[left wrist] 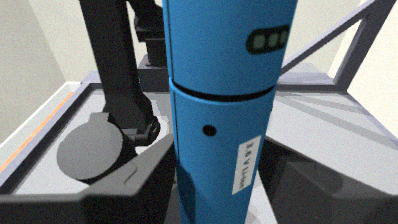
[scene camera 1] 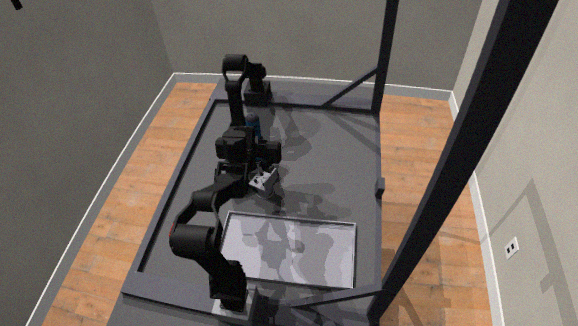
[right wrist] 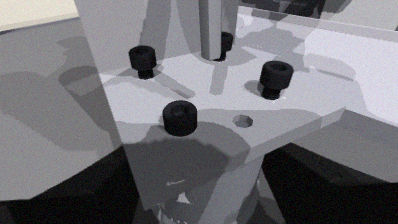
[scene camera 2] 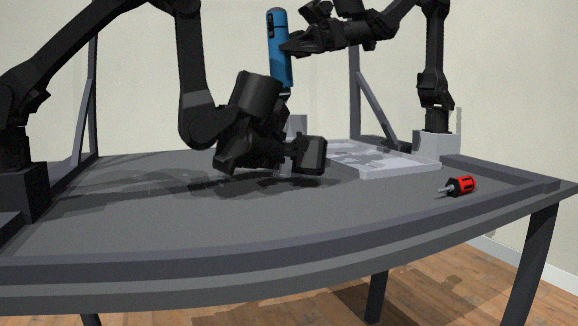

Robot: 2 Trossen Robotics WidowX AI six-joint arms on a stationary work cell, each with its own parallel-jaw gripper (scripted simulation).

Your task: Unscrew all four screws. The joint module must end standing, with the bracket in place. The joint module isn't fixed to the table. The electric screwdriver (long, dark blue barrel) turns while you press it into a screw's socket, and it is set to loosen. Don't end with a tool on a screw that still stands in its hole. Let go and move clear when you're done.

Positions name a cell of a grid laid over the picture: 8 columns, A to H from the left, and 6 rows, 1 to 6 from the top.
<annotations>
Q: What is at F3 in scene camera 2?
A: A shallow pale tray.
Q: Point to a bracket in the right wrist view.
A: D5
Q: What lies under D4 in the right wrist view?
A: A screw.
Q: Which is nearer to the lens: the screw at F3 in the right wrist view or the shallow pale tray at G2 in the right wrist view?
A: The screw.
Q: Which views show the shallow pale tray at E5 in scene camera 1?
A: Scene camera 1, the right wrist view and scene camera 2 only.
</annotations>
